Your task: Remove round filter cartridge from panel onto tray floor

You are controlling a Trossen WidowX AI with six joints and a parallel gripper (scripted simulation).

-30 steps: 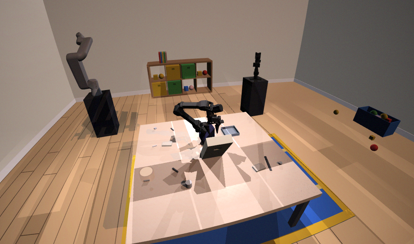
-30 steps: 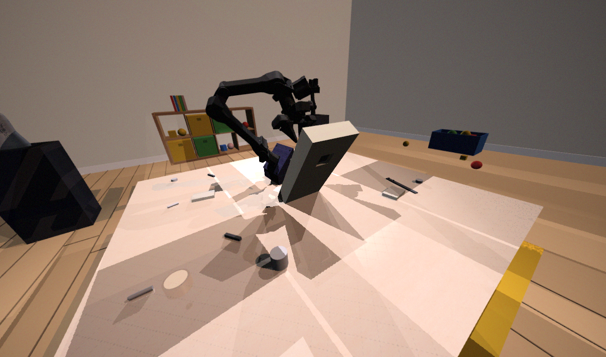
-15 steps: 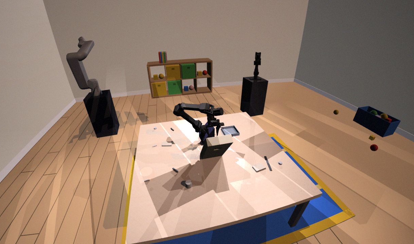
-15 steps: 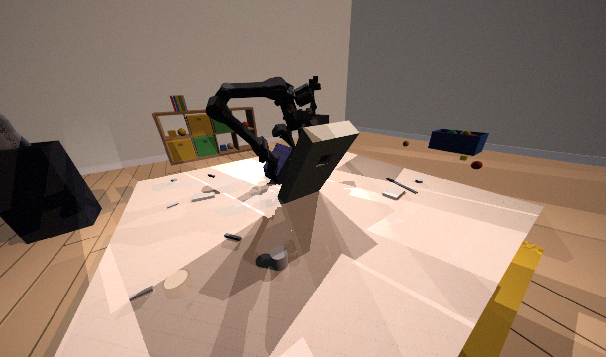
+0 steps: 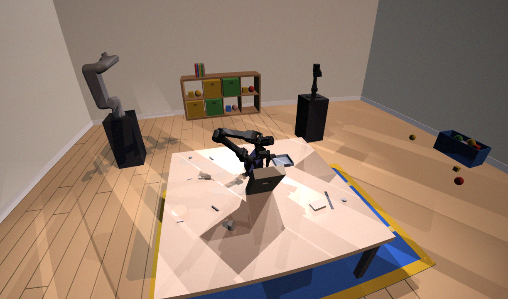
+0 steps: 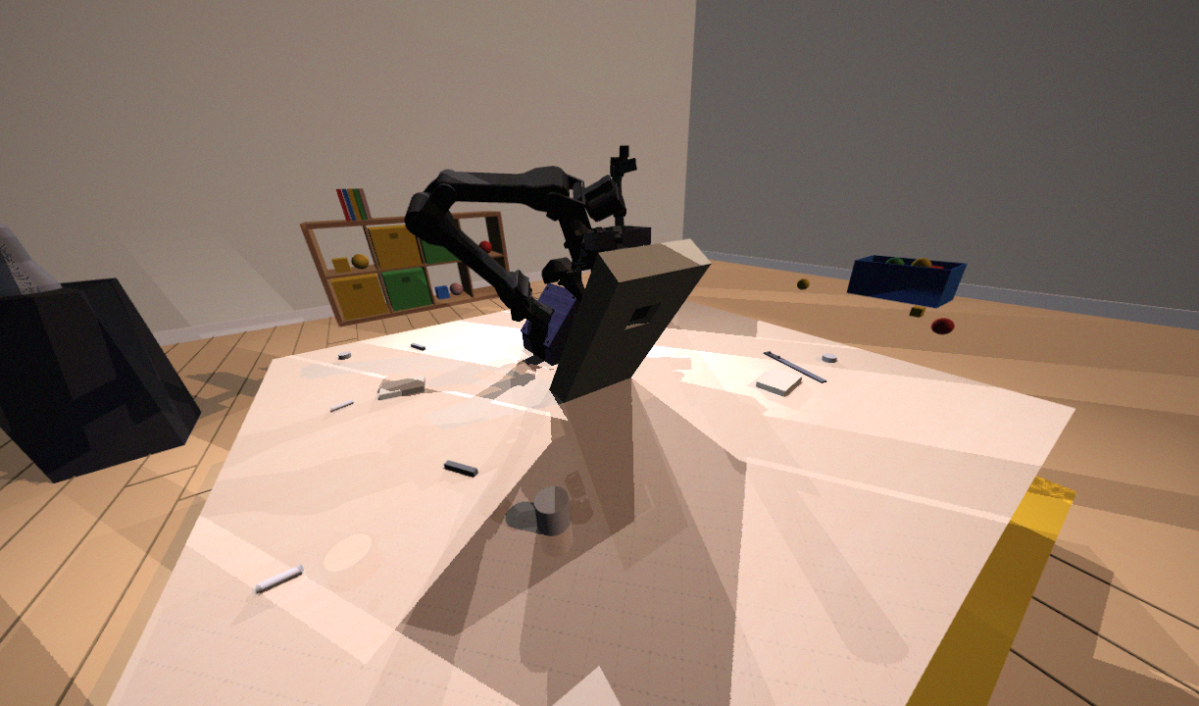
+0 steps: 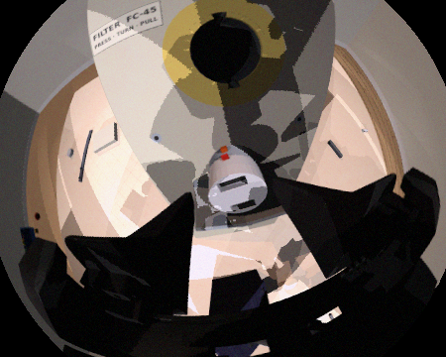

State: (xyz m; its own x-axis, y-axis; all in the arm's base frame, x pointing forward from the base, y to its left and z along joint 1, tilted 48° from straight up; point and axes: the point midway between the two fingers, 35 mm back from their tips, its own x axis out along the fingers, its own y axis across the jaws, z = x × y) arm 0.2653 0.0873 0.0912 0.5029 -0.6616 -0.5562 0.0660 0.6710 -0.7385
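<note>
Right now my gripper tip is 10 mm short of the round white filter cartridge and 10 mm above it. Round my gripper tip: service panel 50 mm ahead, 40 mm below, 10 mm to the right; then grey tray 320 mm behind, 300 mm to the left, 190 mm below.
</note>
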